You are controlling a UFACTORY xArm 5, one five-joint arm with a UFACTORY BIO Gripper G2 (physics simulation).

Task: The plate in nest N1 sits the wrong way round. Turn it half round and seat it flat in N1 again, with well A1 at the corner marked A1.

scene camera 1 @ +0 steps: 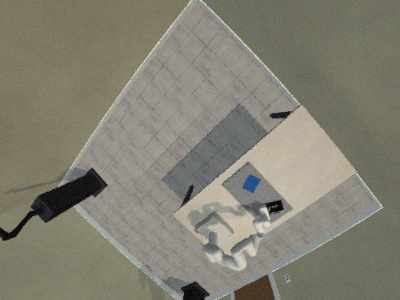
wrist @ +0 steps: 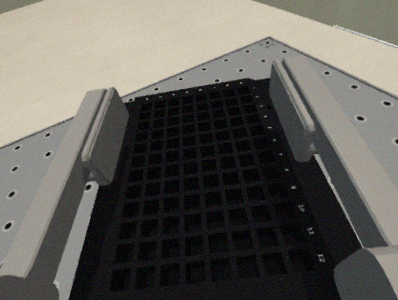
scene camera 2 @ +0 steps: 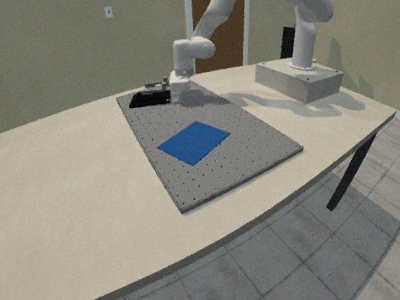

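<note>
The black plate [scene camera 2: 150,99] [wrist: 195,172] lies in a black nest [wrist: 325,200] at the far end of the grey board. In the wrist view its number 12 is at the near right and the numbers get smaller toward the far right corner. The far-edge letters are too small to read, and the nest's A1 mark cannot be made out. I cannot tell whether the plate is fully flat. My gripper [scene camera 1: 272,205] [scene camera 2: 152,88] [wrist: 201,122] is shut, with nothing between its widely spaced fingers. They stand over the plate's two long sides, seemingly above it.
A blue square [scene camera 1: 251,183] [scene camera 2: 194,143] lies on the grey perforated board [scene camera 1: 239,178] [scene camera 2: 250,162], nearer the board's other end. The robot's base block [scene camera 2: 295,82] stands on the beige table [scene camera 2: 75,200] beside the board. A board corner shows beyond the plate in the wrist view.
</note>
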